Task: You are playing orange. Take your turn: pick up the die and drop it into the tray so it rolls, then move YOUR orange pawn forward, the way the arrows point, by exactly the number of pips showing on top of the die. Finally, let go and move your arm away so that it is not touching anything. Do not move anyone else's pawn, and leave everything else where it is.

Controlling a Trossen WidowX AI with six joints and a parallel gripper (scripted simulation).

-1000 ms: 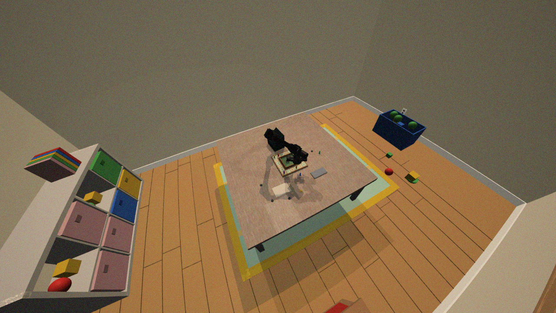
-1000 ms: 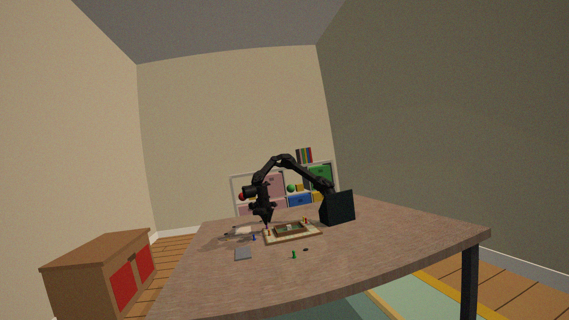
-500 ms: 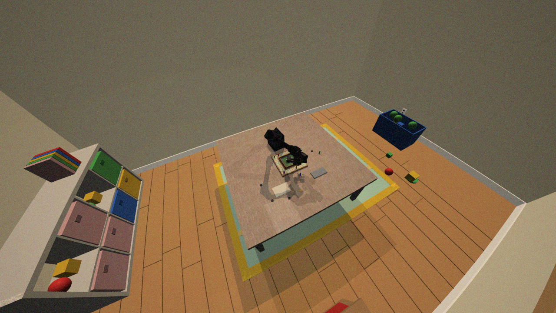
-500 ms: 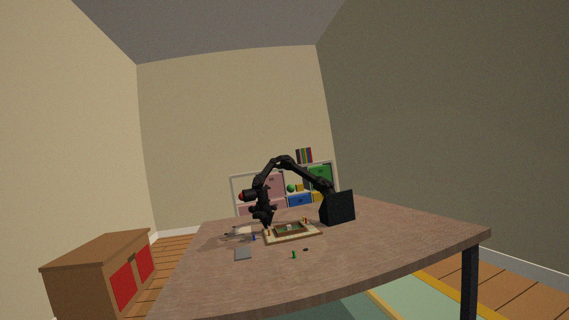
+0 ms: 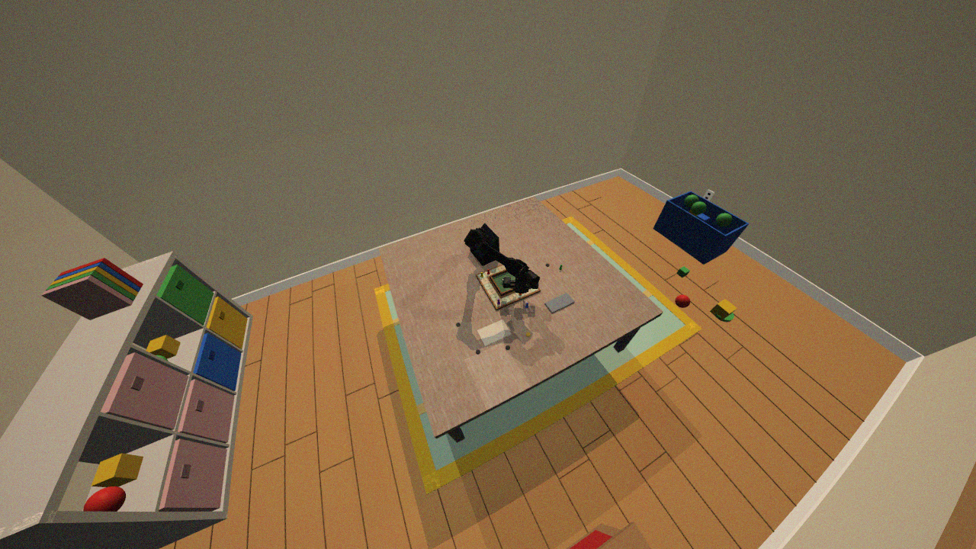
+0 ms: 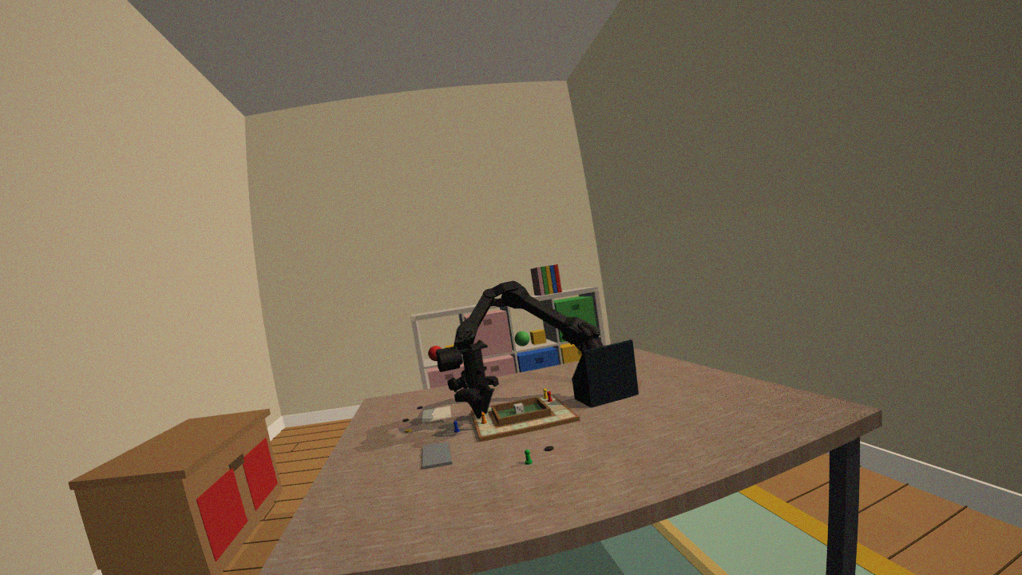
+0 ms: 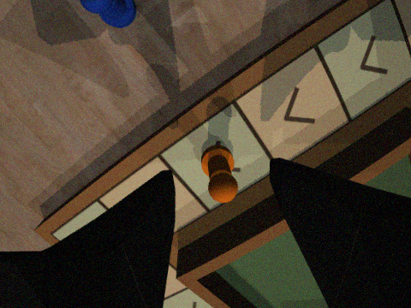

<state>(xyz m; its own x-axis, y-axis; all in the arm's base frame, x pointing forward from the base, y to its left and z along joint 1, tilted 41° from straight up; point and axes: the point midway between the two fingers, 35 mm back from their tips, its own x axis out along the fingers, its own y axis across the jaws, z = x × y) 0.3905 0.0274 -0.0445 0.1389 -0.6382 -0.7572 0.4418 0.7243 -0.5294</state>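
The orange pawn lies 1 cm below my gripper tip. From my gripper tip the other things lie so: white die (12 cm behind, 4 cm to the right, 1 cm below); blue pawn (8 cm ahead, 2 cm below); green tray (12 cm behind, 3 cm to the right, 3 cm below).
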